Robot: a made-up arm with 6 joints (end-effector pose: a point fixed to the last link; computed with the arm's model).
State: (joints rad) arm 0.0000 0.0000 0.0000 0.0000 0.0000 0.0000
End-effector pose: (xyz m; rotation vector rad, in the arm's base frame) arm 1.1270 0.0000 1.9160 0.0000 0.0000 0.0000
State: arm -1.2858 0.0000 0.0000 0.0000 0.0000 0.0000
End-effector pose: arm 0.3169 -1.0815 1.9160 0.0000 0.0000 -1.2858
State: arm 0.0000 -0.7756 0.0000 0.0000 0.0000 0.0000
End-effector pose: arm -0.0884 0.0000 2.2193 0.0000 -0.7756 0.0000
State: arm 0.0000 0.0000 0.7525 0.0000 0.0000 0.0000
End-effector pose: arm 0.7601 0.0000 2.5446 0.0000 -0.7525 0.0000
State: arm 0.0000 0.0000 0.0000 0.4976 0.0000 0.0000
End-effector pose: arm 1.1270 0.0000 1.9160 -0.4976 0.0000 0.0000
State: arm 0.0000 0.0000 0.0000 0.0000 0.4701 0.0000
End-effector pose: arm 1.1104 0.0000 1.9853 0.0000 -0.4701 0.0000
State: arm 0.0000 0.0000 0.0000 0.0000 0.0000 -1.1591
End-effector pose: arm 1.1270 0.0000 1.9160 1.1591 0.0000 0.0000
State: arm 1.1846 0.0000 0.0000 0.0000 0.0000 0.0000
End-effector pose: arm 0.4245 1.0440 1.9160 0.0000 0.0000 1.1846
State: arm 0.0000 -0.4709 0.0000 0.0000 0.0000 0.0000
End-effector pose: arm 0.4143 0.0000 2.2148 0.0000 -0.4709 0.0000
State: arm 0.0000 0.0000 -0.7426 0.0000 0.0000 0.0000
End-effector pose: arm 0.9707 0.0000 1.2145 0.0000 0.7426 0.0000
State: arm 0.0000 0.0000 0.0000 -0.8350 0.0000 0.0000
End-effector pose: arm 1.1270 0.0000 1.9160 0.8350 0.0000 0.0000
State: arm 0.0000 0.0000 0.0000 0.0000 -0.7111 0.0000
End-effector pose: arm 1.0899 0.0000 1.8161 0.0000 0.7111 0.0000
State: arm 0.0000 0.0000 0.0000 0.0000 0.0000 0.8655
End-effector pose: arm 1.1270 0.0000 1.9160 -0.8655 0.0000 0.0000
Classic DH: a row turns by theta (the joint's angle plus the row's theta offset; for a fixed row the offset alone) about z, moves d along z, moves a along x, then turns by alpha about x. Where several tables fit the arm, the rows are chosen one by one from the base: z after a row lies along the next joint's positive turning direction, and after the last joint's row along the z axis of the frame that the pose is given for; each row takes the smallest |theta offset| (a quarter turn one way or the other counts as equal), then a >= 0, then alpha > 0; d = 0 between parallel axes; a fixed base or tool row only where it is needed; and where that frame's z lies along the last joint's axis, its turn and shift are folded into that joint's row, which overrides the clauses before.
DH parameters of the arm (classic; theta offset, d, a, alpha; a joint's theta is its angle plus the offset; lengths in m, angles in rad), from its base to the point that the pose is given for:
joint 1: 0 0.58 0.148 -1.5708
joint 2: -1.5708 0 1.186 3.1416
joint 3: 0 0 0.15 -1.5708
joint 4: 0 -0.826 0 1.5708
joint 5: 0 0 0 -1.5708
joint 6: 1.5708 -0.153 0 1.5708
tool (fixed): -1.5708 0 0 0

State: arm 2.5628 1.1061 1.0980 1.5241 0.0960 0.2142
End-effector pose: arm -1.8394 1.1844 1.2543 -0.5269 -2.1257 1.7991
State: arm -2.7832 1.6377 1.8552 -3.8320 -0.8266 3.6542
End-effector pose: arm -2.0741 -0.7003 0.9325 1.2196 0.5458 2.7136
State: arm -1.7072 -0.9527 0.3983 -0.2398 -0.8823 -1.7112
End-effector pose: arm 0.1164 0.6418 2.1759 1.0520 -1.4559 -0.6716
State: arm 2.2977 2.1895 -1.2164 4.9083 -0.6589 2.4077
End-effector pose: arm -0.1787 0.0627 0.0123 1.5425 -1.7125 -0.4231
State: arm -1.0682 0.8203 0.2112 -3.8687 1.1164 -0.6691
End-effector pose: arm 0.9351 -1.5114 0.9166 -0.6868 0.7760 0.7172
